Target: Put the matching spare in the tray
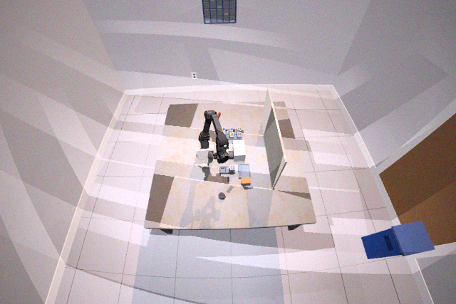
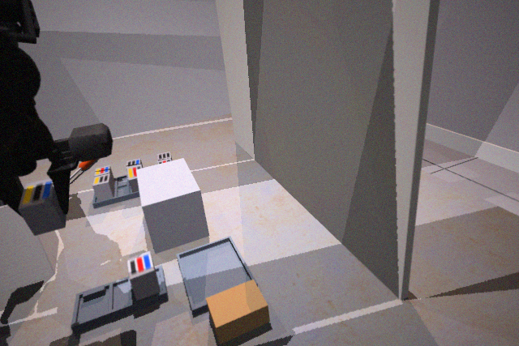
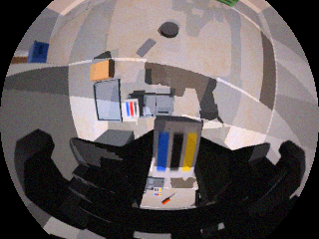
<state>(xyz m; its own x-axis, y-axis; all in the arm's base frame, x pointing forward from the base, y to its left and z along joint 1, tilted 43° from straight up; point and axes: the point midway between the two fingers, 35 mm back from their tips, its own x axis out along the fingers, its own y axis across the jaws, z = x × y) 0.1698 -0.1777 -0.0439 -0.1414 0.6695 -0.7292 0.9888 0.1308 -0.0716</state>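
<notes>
My gripper tip is 190 mm short of the grey tray and 160 mm above it. The rest, counted from my gripper tip: grey base plate 50 mm ahead, 160 mm below; then brown box 200 mm ahead, 100 mm to the right, 150 mm below; then grey spare 30 mm above.
</notes>
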